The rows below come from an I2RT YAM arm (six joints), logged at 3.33 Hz.
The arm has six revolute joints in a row. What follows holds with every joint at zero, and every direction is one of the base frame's. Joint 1 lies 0.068 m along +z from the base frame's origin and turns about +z. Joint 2 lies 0.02 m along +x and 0.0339 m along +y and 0.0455 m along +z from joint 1 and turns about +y. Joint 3 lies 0.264 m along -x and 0.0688 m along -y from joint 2 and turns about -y. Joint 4 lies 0.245 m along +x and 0.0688 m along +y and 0.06 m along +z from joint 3 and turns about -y. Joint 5 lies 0.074 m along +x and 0.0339 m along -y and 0.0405 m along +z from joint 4 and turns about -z. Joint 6 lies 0.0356 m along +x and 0.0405 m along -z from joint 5 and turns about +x. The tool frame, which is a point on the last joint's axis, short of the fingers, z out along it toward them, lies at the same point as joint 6; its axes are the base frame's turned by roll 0, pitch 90 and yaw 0 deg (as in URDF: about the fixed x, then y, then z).
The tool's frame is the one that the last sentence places.
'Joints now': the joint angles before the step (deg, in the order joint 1, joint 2, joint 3, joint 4, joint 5, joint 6). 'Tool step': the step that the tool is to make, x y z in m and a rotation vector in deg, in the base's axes. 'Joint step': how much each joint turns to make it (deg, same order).
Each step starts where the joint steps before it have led.
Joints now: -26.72 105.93 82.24 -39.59 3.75 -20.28
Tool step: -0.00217 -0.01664 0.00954 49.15 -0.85 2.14
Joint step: -5.91 10.62 17.64 -30.60 -43.37 3.76
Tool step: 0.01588 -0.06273 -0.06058 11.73 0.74 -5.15
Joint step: -6.25 16.96 12.37 -4.11 -9.05 -1.76
